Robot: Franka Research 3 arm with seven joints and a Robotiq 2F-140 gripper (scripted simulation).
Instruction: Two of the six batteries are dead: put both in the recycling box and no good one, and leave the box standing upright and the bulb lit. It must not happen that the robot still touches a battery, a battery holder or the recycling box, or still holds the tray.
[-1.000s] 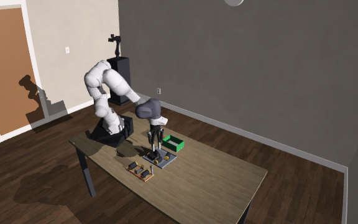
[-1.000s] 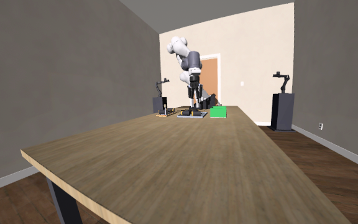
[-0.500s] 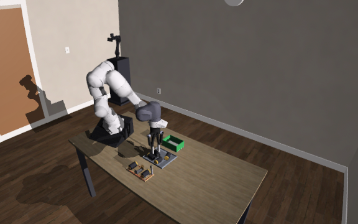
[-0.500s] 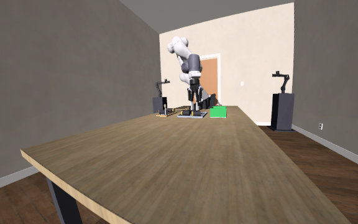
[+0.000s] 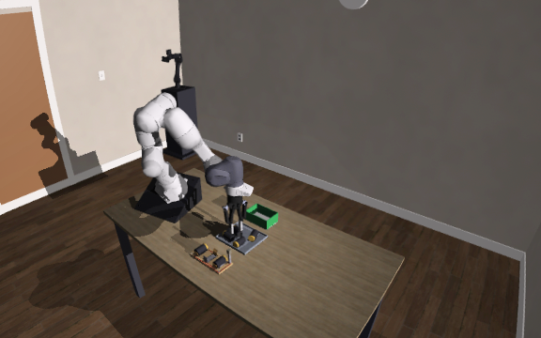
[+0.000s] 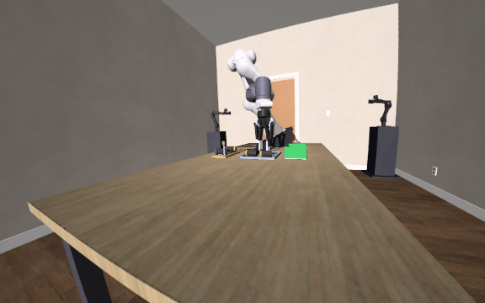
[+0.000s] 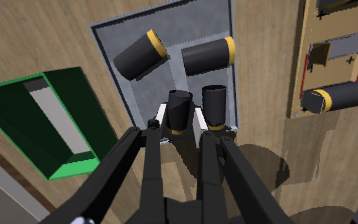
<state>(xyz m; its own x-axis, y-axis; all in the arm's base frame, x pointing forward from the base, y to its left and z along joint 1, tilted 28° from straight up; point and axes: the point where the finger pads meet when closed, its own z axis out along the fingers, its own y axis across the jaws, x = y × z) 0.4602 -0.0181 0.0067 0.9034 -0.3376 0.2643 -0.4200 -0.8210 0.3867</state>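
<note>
Now: the grey tray 40 mm ahead of my hand, 10 mm to the right of it and 40 mm below it. From my hand the other things lie so: green recycling box: 40 mm ahead, 180 mm to the left, 30 mm below; bulb: 120 mm ahead, 200 mm to the right, 30 mm above.
</note>
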